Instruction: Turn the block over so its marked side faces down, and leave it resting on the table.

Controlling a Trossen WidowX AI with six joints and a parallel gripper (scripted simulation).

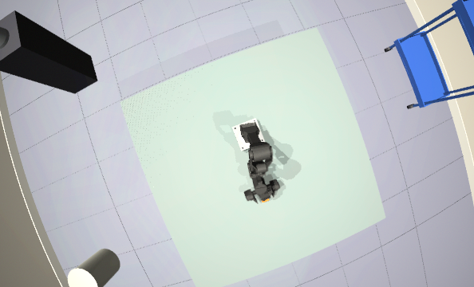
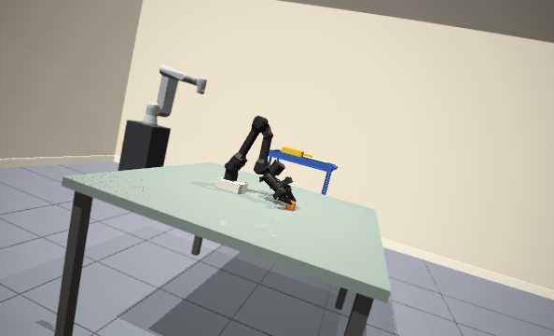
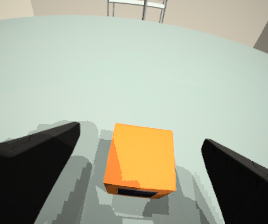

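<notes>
Now: gripper tip 2 cm past the orange block and 2 cm above it.
</notes>
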